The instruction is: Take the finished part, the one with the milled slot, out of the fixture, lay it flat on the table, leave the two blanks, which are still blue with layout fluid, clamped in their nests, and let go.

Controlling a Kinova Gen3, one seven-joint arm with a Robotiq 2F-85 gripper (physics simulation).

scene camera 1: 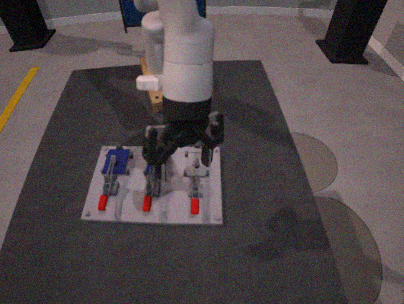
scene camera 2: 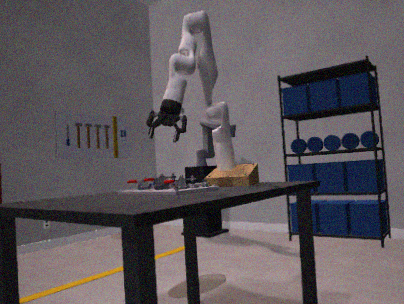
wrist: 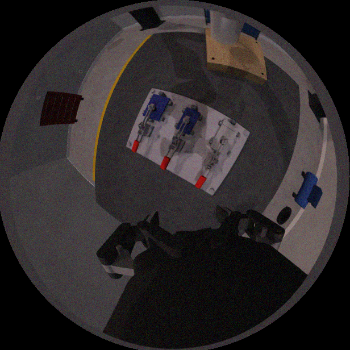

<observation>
gripper: scene camera 1; scene camera 2 162, 140; wrist
same spot on gripper: (scene camera 1: 163, 151) = (wrist: 146, 246)
</observation>
